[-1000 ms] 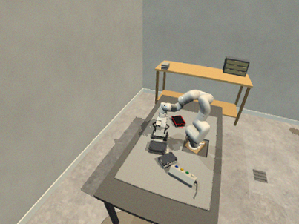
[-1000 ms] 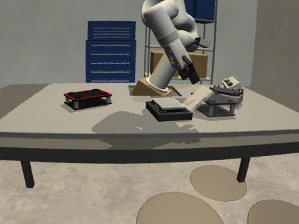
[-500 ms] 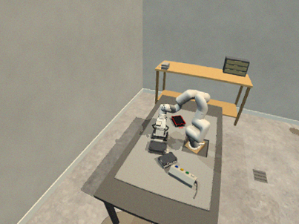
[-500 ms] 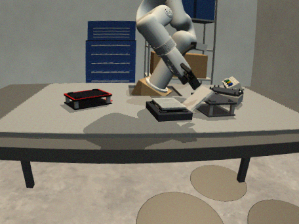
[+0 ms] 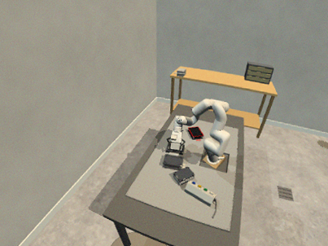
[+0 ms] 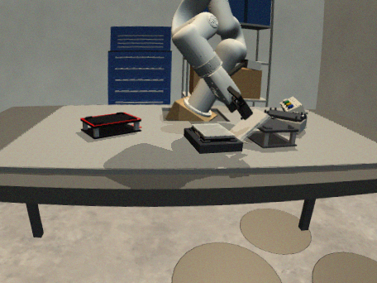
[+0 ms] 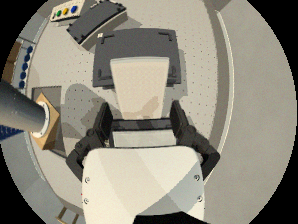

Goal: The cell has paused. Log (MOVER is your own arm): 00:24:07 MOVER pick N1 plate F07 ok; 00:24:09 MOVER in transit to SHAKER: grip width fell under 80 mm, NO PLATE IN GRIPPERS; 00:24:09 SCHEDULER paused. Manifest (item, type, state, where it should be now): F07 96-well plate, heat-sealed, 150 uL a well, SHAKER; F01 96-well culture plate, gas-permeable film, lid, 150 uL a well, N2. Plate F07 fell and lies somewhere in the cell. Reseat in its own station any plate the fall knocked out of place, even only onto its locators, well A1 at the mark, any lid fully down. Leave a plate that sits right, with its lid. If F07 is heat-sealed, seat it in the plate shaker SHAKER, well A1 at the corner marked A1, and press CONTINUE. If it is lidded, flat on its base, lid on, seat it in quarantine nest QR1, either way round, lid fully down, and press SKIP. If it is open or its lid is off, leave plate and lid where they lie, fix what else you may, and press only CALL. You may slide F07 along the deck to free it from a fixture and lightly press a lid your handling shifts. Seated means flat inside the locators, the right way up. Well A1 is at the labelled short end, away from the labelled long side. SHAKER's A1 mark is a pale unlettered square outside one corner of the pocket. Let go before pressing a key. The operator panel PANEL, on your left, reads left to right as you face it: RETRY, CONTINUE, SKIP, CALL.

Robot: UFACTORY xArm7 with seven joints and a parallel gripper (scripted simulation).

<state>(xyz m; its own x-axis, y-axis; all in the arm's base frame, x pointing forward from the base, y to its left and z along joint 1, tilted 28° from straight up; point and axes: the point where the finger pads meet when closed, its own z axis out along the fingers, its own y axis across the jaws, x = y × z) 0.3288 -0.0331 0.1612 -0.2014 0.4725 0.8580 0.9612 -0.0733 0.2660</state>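
Now: hand 3 cm to the right of the pale plate and 5 cm above it. The rest, counted from my hand: pale lid (1 cm ahead, 8 cm to the right, 5 cm below).
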